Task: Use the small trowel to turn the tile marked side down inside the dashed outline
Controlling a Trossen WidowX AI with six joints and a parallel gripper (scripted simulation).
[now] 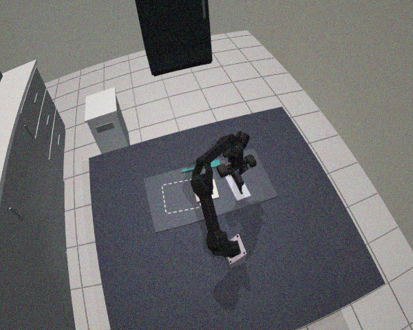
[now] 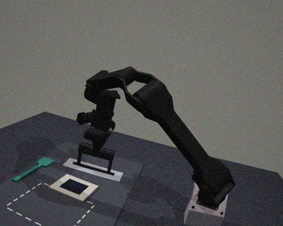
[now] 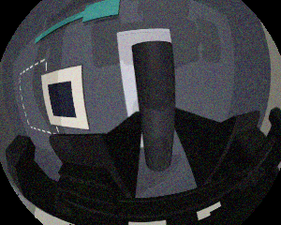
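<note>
My gripper tip is now 3 cm above the trowel and 2 cm short of it. From my gripper tip the other things lie so: teal flat tool (15 cm ahead, 13 cm to the left, 6 cm below); then tile (16 cm to the left, 6 cm below).
</note>
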